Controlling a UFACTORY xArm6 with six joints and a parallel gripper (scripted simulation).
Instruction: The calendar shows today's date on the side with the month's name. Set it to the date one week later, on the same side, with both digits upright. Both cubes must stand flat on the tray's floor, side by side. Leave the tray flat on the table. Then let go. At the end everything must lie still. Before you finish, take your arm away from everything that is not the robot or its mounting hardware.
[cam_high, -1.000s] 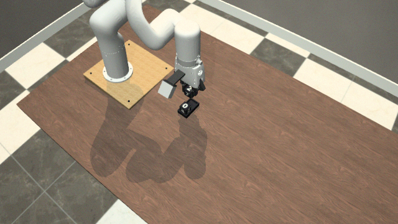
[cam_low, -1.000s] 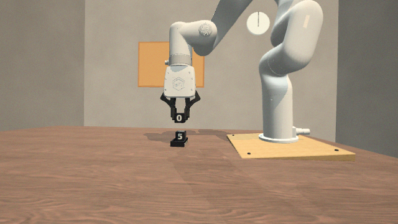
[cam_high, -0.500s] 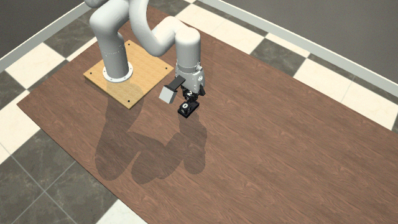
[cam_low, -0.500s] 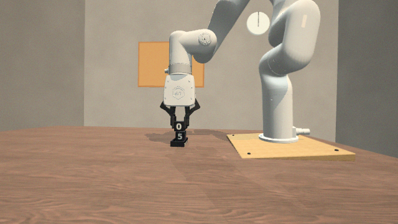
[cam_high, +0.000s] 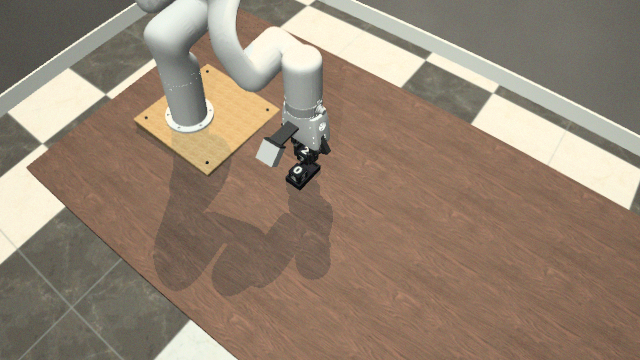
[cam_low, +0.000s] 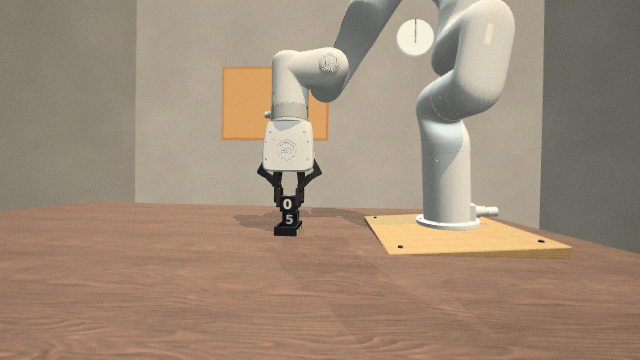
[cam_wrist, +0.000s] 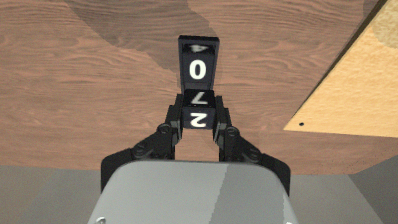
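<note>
The black cube lies 5 cm below my hand, 3 cm to the right of it and 1 cm ahead of it. Also, from my hand: black tray: 7 cm below, 2 cm to the right.
</note>
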